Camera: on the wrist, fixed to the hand. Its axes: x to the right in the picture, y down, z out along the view.
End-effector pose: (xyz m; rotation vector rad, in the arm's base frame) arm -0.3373 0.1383 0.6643 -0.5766 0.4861 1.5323
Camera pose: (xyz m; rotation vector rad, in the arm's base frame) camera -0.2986 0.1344 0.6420 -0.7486 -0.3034 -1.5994
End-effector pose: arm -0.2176 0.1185 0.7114 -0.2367 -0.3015 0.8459
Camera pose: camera -0.1770 0.1007 0.7046 0.1900 0.1224 -2.2585
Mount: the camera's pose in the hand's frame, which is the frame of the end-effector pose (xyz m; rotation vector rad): 0.0107 -0.0375 -0.0222 -0.0151 -0.5542 3.0797
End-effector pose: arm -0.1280 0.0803 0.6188 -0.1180 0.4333 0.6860
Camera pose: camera -0.1045 0.0522 0.5929 -0.6994 0.2842 -2.4488
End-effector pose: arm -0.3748 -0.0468 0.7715 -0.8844 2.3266 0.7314
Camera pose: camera -0.3613 -0.0895 0.7694 -2.6227 -0.8186 -0.9674
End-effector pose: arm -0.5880 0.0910 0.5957 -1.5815 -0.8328 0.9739
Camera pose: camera -0.5646 0.0991 0.6331 0.6815 -1.3611 -1.5612
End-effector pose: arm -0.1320 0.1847 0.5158 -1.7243 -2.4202 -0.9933
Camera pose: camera -0.1758 0.1755 0.5191 -2.3259 1.5253 0.2720
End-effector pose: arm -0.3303 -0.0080 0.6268 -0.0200 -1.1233 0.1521
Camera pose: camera -0.3016 -0.0423 0.6302 1.4714 0.4106 -2.3708
